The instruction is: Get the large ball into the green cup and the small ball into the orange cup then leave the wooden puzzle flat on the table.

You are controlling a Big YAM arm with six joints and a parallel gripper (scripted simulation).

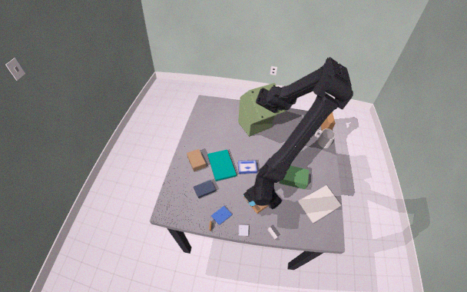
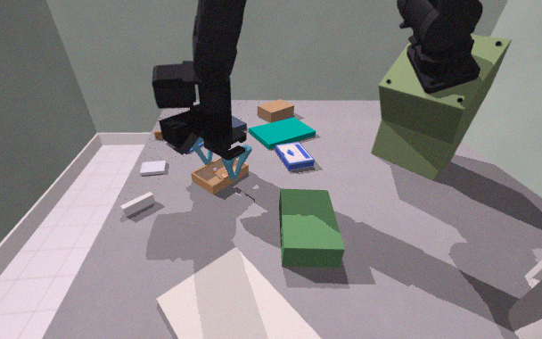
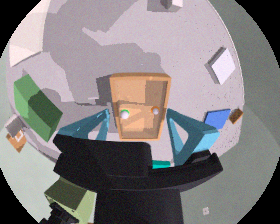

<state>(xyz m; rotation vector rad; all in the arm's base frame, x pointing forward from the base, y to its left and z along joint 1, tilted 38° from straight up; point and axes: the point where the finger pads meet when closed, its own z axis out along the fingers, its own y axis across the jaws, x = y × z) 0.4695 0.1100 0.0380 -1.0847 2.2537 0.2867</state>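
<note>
Right now my hand is 2 cm above the wooden puzzle. Also, from my hand: teal slab 23 cm to the right, 12 cm behind, 2 cm below; green block 19 cm behind, 13 cm to the left; blue tile 13 cm ahead, 12 cm to the right, 2 cm below.
</note>
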